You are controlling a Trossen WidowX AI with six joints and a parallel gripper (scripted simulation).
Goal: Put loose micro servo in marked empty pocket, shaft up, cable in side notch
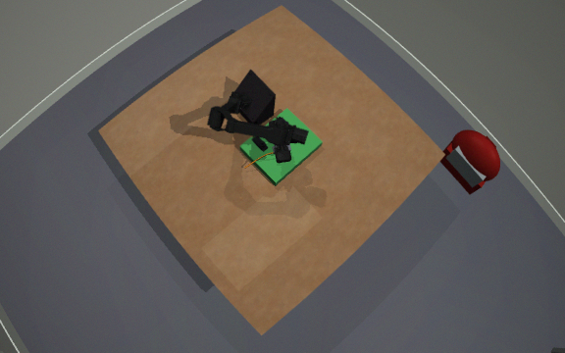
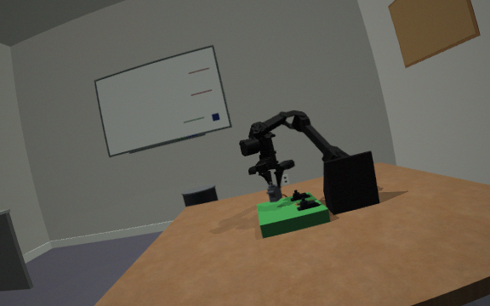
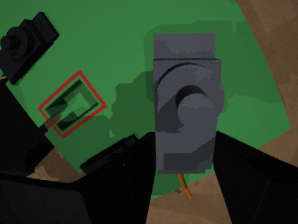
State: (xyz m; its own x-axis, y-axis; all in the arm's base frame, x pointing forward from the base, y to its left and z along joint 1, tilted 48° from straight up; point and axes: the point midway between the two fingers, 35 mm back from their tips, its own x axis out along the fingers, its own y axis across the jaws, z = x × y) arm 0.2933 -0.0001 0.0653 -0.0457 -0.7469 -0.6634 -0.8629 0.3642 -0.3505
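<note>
My gripper tip is 100 mm above the green deck, 50 mm to the right of it and 10 mm short of it.
</note>
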